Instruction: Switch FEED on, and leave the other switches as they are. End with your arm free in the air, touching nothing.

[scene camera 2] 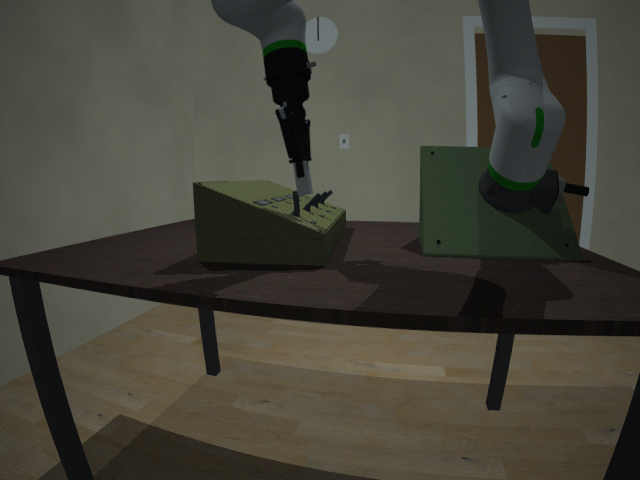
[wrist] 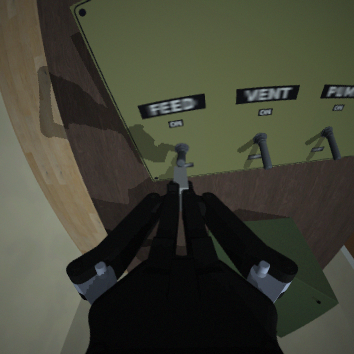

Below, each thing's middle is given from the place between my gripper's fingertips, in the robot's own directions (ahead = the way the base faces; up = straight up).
My hand is 130 mm short of the olive switch box (scene camera 2: 254, 222), 160 mm to the left of it and 50 mm above it.
